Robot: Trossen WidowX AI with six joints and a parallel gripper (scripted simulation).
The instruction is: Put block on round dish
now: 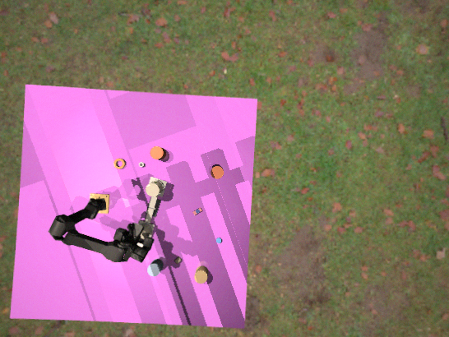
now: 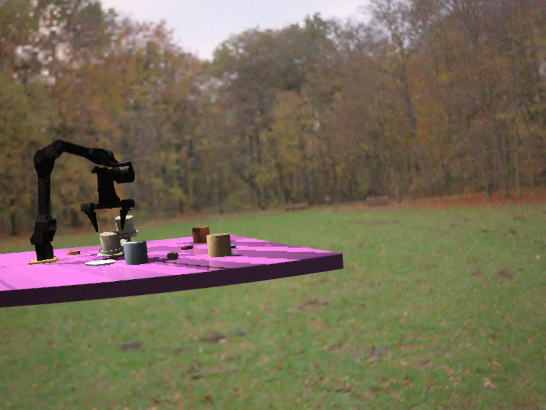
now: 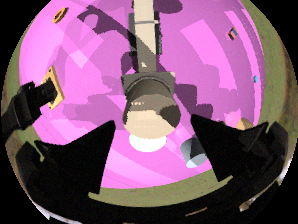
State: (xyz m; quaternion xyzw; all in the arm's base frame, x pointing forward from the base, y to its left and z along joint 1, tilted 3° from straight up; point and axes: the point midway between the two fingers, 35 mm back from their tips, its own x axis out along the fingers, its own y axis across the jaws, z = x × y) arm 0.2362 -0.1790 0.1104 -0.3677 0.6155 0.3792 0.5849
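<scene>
Right now my gripper tip is 60 mm above the grey block. From my gripper tip the other things lie so: round dish 100 mm to the right, 90 mm below, 60 mm behind; balance beam 120 mm to the left, 60 mm below, 60 mm ahead; blue-grey cylinder 190 mm to the right, 60 mm below, 40 mm ahead.
</scene>
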